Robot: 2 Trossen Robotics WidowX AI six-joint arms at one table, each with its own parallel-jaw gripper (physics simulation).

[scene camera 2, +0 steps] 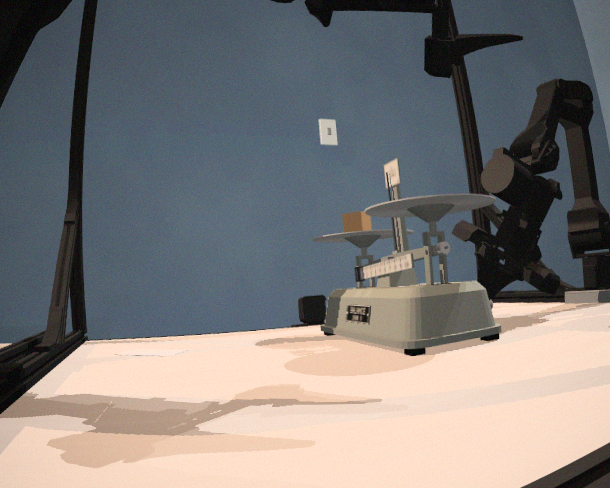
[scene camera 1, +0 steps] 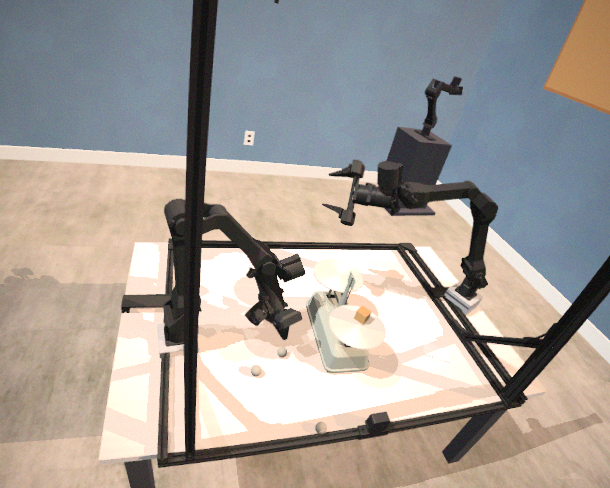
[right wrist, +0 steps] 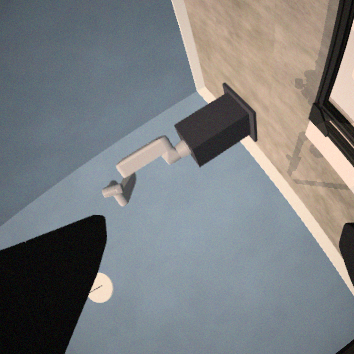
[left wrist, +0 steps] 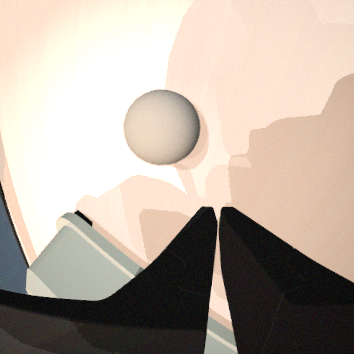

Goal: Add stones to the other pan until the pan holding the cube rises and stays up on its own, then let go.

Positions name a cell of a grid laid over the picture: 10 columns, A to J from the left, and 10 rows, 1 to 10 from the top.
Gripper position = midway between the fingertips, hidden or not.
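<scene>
There's a grey balance scale (scene camera 2: G7), (scene camera 1: F8), (left wrist: C8), but in the right wrist view the scale is out of frame. As for the grippers, you've got the left gripper (scene camera 2: H7), (scene camera 1: E7), (left wrist: G7), and there's the right gripper (scene camera 1: F4), (right wrist: G7), which is open and holds nothing.
</scene>
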